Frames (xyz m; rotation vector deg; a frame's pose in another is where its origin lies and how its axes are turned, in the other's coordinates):
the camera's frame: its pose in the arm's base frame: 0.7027 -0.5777 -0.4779 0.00 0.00 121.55
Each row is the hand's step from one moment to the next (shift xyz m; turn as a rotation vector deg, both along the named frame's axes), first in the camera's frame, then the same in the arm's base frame.
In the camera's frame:
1: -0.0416 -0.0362 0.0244 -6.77 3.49 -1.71
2: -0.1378 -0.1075 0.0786 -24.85 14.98 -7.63
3: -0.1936 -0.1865 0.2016 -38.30 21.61 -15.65
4: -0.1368 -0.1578 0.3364 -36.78 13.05 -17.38
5: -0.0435 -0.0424 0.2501 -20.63 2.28 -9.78
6: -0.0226 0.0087 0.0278 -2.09 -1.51 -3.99
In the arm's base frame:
1: 0.0526 -0.0165 0.0244 0.57 -7.60 -1.71
2: 0.1637 -0.0612 0.0786 0.24 -29.01 -7.63
3: 0.2602 -0.0674 0.2016 1.62 -43.95 -15.65
4: 0.2061 -0.0340 0.3364 8.12 -38.17 -17.38
5: 0.0589 -0.0149 0.2501 8.85 -18.77 -9.78
6: 0.0044 -0.0238 0.0278 2.38 -0.99 -3.99

